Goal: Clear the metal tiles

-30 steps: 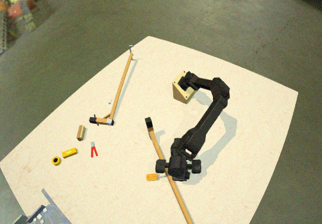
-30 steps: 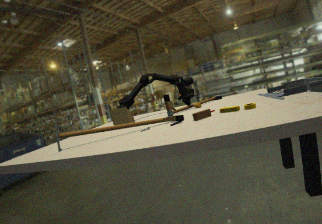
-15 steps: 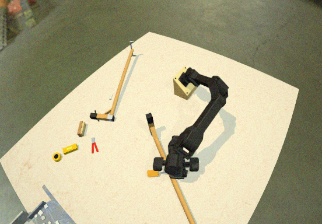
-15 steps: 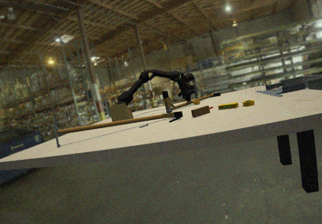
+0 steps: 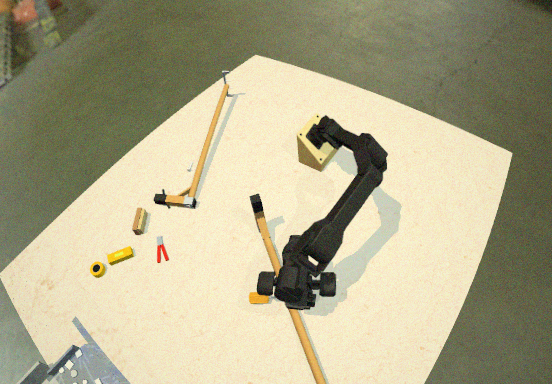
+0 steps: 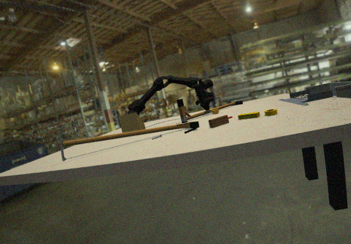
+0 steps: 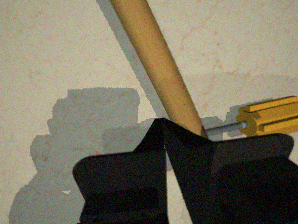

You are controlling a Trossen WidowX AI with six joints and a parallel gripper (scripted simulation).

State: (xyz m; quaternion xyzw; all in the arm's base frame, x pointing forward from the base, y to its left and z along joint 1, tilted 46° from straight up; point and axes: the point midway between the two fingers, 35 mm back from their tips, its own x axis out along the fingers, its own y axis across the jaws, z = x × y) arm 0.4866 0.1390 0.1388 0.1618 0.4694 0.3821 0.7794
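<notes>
Right now my gripper tip is 9 cm to the left of the screwdriver and 3 cm short of it. Also, from my gripper tip: yellow tape roll: 58 cm to the right, 24 cm ahead; yellow level: 55 cm to the right, 15 cm ahead; wooden block: 57 cm to the right, 2 cm ahead, 1 cm above.
</notes>
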